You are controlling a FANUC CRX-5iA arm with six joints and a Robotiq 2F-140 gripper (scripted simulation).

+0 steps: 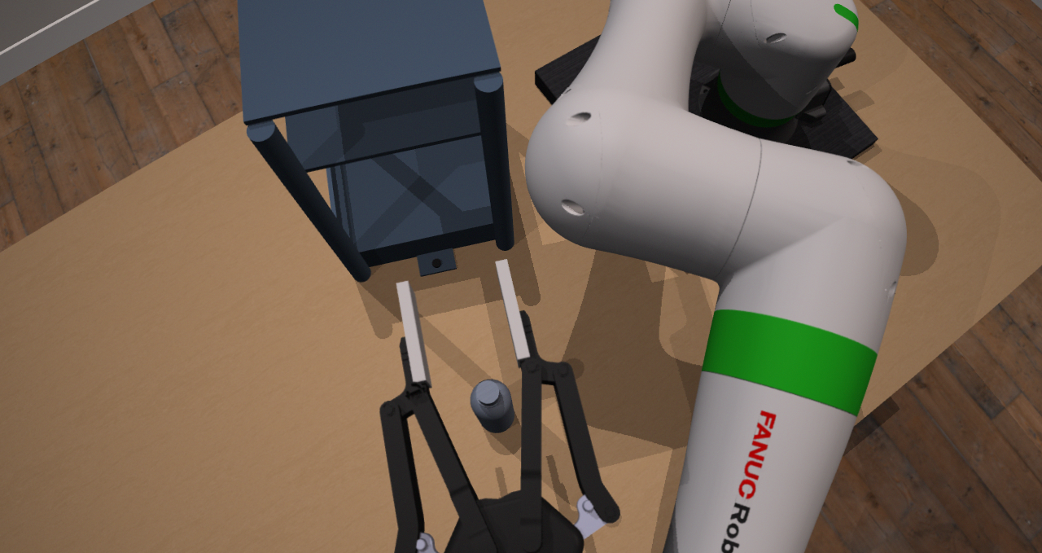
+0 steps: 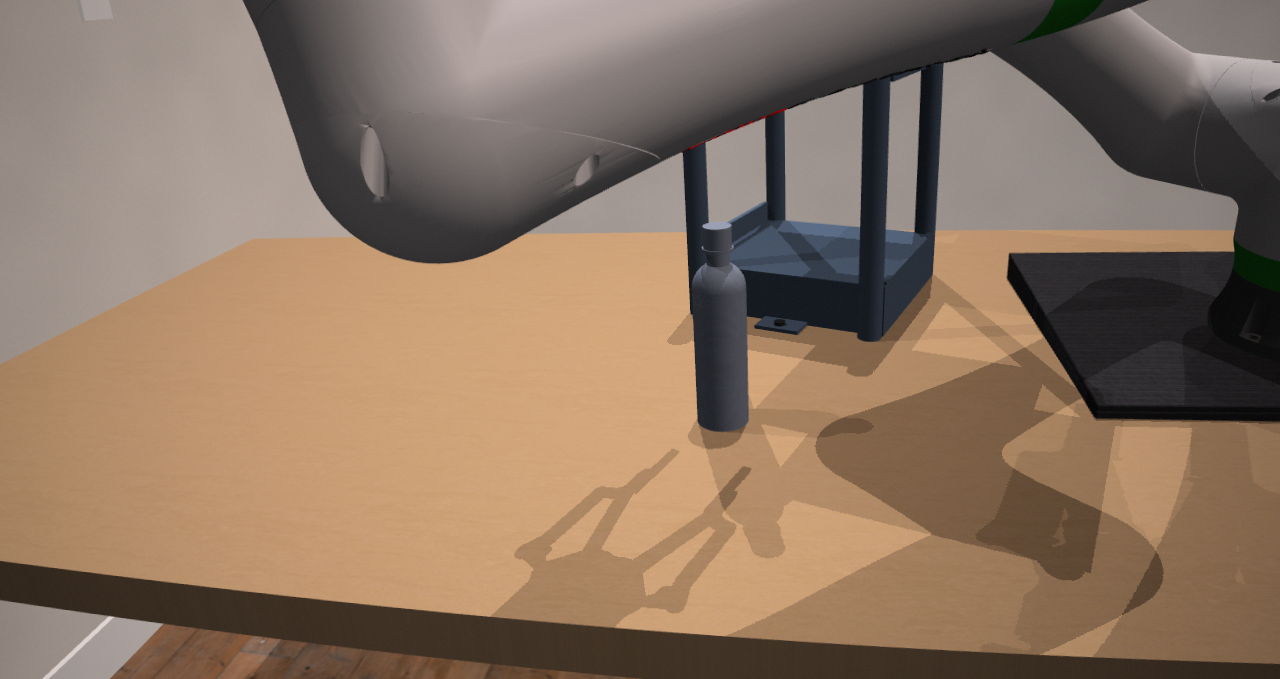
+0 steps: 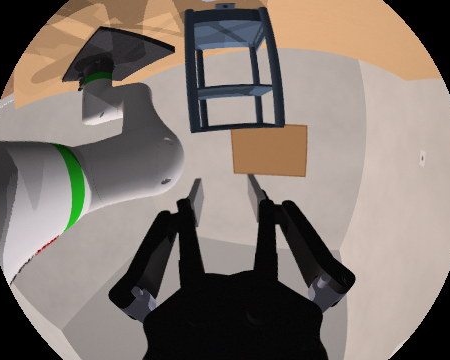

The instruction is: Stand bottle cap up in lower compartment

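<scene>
My gripper is now 32 cm above the grey bottle. The rest, counted from my hand: shelving unit (2 cm behind, 34 cm to the right, 24 cm below).
</scene>
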